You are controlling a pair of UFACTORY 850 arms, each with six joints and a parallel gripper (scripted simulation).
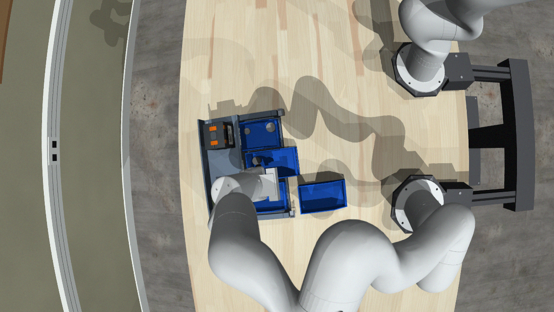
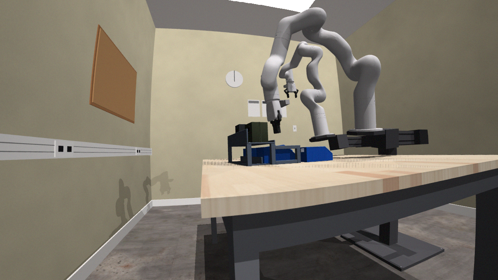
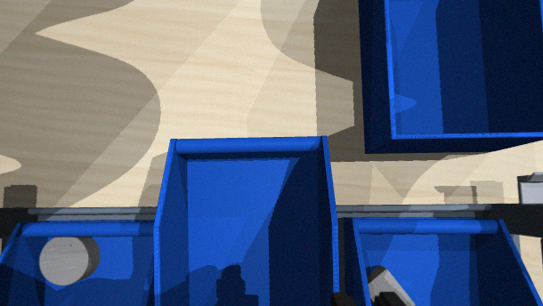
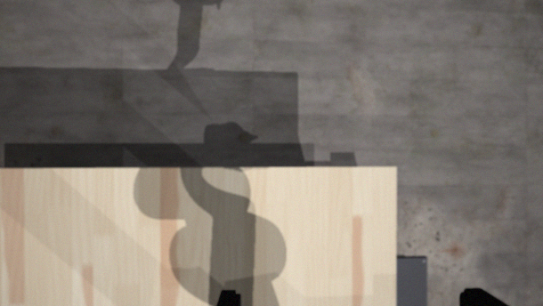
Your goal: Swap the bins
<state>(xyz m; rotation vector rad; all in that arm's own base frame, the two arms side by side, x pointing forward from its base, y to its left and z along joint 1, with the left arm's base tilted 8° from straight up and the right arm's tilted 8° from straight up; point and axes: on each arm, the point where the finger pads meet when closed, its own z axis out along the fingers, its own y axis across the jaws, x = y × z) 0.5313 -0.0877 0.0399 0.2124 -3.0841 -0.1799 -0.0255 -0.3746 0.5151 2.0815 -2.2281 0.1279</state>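
The square grey part is 1 cm ahead of my left hand, 5 cm to the left of it and 16 cm below it. Also, from my left hand: grey shelf 8 cm ahead, 3 cm to the right, 11 cm below.
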